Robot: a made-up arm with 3 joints. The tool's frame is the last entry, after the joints.
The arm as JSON. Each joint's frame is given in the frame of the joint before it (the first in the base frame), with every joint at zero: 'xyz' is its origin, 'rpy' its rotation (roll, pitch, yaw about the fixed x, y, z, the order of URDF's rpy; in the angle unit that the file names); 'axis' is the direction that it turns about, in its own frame. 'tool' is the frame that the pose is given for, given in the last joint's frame.
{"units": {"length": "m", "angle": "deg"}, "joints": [
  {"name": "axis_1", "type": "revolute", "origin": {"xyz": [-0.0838, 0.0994, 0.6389], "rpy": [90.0, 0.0, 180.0]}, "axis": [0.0, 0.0, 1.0]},
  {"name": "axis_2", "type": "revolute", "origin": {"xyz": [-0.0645, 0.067, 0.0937], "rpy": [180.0, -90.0, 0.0]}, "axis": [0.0, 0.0, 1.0]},
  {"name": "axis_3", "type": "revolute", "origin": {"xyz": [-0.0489, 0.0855, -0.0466], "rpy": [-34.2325, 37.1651, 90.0]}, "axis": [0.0, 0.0, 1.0]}
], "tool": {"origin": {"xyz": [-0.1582, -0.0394, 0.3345], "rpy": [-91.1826, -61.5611, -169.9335]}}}
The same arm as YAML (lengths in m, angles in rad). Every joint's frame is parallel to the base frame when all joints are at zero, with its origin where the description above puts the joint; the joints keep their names.
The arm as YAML. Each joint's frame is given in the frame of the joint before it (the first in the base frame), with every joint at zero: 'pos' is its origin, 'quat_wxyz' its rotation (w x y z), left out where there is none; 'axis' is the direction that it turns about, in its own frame. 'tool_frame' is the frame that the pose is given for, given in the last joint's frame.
length_unit: m
angle_unit: rad
joints:
  - joint: axis_1
    pos: [-0.0838, 0.0994, 0.6389]
    axis: [0.0, 1.0, 0.0]
  - joint: axis_2
    pos: [0.0645, 0.0937, 0.067]
    axis: [-1.0, 0.0, 0.0]
  - joint: axis_3
    pos: [0.0466, -0.0489, -0.0855]
    axis: [-0.658788, -0.56259, -0.499491]
tool_frame:
  pos: [-0.3336, -0.1556, -0.0544]
  quat_wxyz: [0.074892, 0.210789, -0.826701, -0.51626]

